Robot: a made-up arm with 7 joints. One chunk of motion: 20 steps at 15 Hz.
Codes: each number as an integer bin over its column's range. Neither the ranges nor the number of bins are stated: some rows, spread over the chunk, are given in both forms.
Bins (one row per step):
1: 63 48 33 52 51 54
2: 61 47 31 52 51 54
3: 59 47 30 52 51 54
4: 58 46 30 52 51 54
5: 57 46 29 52 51 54
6: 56 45 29 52 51 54
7: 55 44 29 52 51 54
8: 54 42 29 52 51 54
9: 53 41 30 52 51 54
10: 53 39 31 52 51 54
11: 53 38 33 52 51 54
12: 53 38 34 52 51 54
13: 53 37 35 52 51 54
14: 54 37 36 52 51 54
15: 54 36 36 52 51 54
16: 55 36 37 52 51 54
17: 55 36 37 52 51 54
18: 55 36 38 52 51 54
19: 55 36 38 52 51 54
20: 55 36 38 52 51 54
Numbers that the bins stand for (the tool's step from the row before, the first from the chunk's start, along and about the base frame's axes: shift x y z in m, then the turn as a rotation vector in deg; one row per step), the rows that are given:
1: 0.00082 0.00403 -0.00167 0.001 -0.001 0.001
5: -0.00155 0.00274 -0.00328 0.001 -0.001 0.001
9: -0.00312 -0.00049 -0.00288 0.001 -0.001 0.001
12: -0.00312 -0.00243 -0.00126 0.001 -0.001 0.001
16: -0.00233 -0.00373 -0.00005 0.001 -0.001 0.001
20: -0.00233 -0.00373 0.00035 0.001 -0.001 0.001
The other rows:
2: 0.00003 0.00338 -0.00247 0.001 -0.001 0.001
3: -0.00076 0.00338 -0.00288 0.001 -0.001 0.001
4: -0.00115 0.00274 -0.00288 0.001 -0.001 0.001
6: -0.00194 0.00209 -0.00328 0.001 -0.001 0.001
7: -0.00233 0.00144 -0.00328 0.001 -0.001 0.001
8: -0.00273 0.00015 -0.00328 0.001 -0.001 0.001
10: -0.00312 -0.00179 -0.00247 0.001 -0.001 0.001
11: -0.00312 -0.00243 -0.00167 0.001 -0.001 0.001
13: -0.00312 -0.00308 -0.00086 0.001 -0.001 0.001
14: -0.00273 -0.00308 -0.00045 0.001 -0.001 0.001
15: -0.00273 -0.00373 -0.00045 0.001 -0.001 0.001
17: -0.00233 -0.00373 -0.00005 0.001 -0.001 0.001
18: -0.00233 -0.00373 0.00035 0.001 -0.001 0.001
19: -0.00233 -0.00373 0.00035 0.001 -0.001 0.001

